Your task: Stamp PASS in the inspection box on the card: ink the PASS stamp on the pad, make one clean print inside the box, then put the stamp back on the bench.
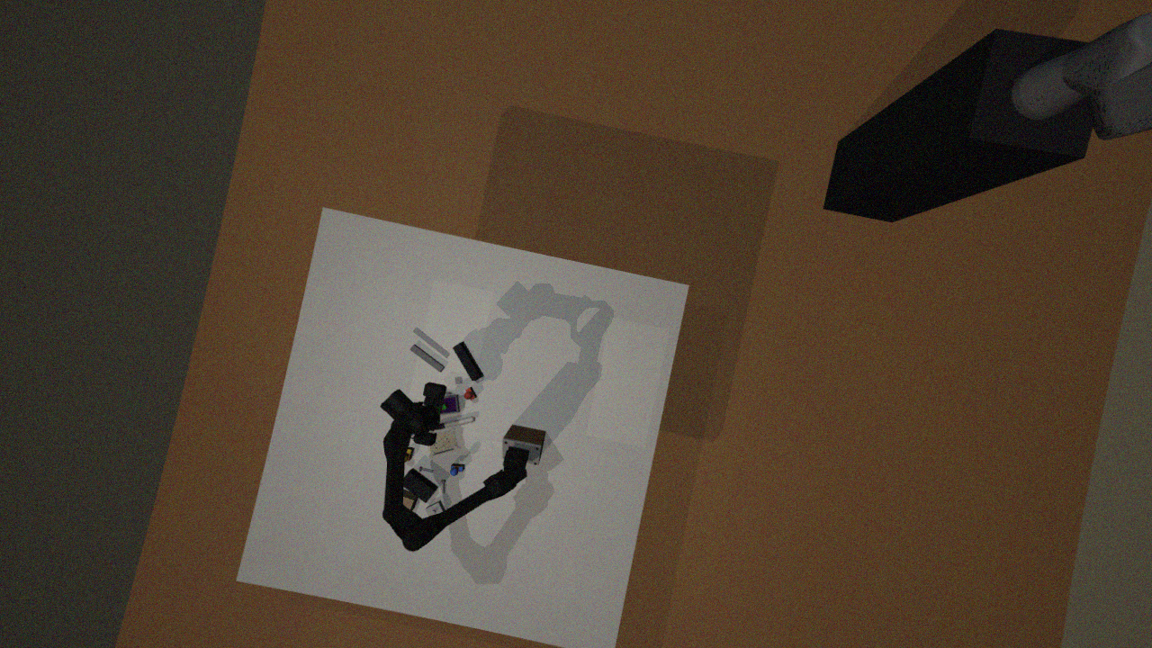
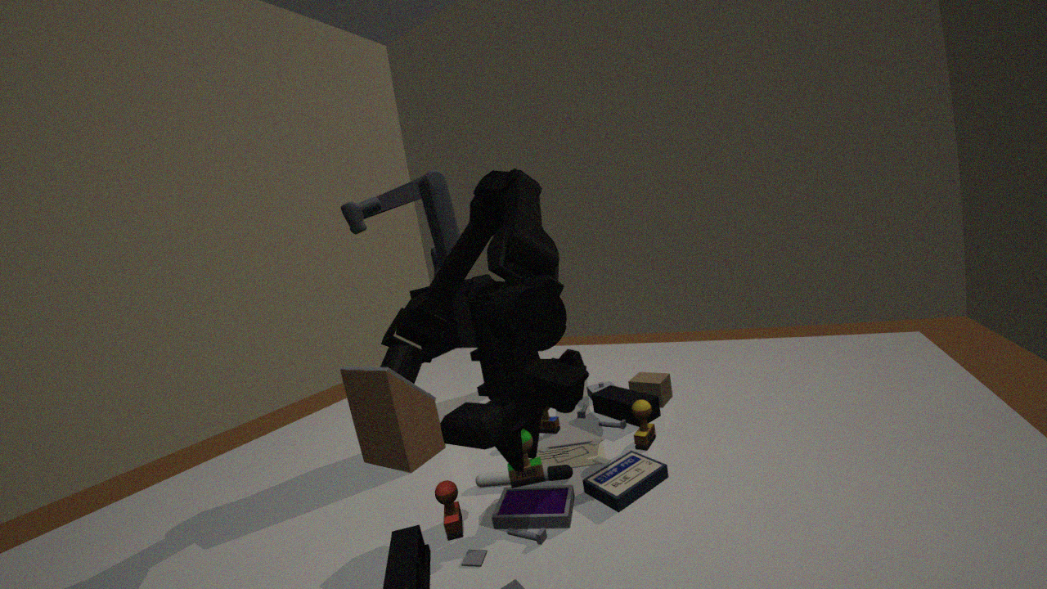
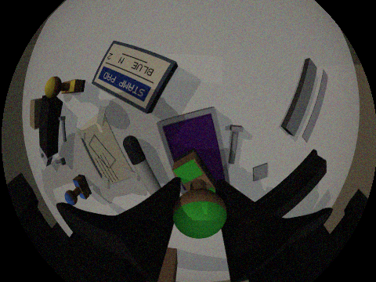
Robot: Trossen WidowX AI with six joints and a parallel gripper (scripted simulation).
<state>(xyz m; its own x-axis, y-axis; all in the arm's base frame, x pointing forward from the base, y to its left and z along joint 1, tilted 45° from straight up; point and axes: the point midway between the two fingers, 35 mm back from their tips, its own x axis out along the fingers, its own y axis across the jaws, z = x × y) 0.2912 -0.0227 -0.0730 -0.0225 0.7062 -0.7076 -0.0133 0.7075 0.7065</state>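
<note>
The pale card lies 1 cm behind my gripper tip, 13 cm to the left of it and 7 cm below it. The rest, counted from my gripper tip: dark marker: 3 cm behind, 6 cm to the left, 6 cm below; purple ink pad: 6 cm below; green-knobbed PASS stamp: right at my gripper tip.
</note>
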